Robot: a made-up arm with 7 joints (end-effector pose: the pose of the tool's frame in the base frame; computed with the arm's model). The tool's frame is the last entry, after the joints.
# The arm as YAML. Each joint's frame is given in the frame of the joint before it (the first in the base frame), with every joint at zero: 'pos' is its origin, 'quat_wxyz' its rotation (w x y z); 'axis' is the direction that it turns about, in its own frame. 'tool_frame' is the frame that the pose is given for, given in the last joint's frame.
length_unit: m
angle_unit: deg
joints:
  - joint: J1
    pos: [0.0, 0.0, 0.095]
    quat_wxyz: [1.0, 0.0, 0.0, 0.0]
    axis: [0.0, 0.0, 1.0]
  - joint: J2
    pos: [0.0, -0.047, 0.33]
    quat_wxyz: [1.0, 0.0, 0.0, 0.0]
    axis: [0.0, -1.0, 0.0]
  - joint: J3
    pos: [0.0, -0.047, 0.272]
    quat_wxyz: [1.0, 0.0, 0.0, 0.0]
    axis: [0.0, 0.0, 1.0]
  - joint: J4
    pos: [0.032, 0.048, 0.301]
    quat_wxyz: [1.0, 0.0, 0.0, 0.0]
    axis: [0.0, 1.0, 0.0]
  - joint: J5
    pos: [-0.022, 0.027, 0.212]
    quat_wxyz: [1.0, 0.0, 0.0, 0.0]
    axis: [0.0, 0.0, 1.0]
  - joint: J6
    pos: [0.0, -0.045, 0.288]
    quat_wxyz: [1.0, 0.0, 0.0, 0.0]
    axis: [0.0, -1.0, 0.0]
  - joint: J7
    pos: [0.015, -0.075, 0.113]
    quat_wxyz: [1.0, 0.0, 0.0, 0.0]
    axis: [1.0, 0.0, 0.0]
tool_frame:
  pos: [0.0, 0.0, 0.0]
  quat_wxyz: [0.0, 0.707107, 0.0, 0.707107]
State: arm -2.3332 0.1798 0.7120 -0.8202 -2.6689 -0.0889 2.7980
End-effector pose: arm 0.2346 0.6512 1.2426 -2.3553 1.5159 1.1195
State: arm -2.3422 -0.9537 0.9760 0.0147 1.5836 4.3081 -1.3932
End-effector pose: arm -0.4654 -0.6447 1.0675 -1.8191 -2.1262 -0.9006
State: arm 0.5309 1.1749 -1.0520 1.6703 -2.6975 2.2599 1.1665
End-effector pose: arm -0.0711 -0.4929 1.0182 1.4870 0.5634 2.0155
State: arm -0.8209 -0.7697 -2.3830 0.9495 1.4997 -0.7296 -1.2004
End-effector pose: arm -0.1885 -0.6628 1.2253 2.5549 -1.1756 0.3470
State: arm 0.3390 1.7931 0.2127 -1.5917 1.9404 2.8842 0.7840
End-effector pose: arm -0.5075 -0.2794 -0.0865 0.5245 -2.1004 1.8287
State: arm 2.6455 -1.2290 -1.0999 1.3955 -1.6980 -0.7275 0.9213
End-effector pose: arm -0.4733 0.9394 0.4528 0.4328 -0.3355 2.1248
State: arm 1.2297 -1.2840 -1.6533 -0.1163 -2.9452 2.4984 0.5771
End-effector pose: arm 0.4578 0.9096 0.5080 -0.7989 1.2391 -0.2481
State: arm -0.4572 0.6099 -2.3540 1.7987 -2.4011 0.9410 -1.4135
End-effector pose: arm -0.7473 -0.3875 0.6655 -2.2912 -0.4284 1.6109
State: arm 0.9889 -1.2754 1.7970 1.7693 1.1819 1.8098 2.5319
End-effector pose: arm -0.1229 0.5616 0.5879 0.7324 -1.6289 -1.3670
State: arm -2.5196 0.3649 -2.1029 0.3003 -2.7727 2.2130 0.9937
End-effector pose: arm -0.0017 0.4547 1.3833 0.1366 -1.5418 -2.6323
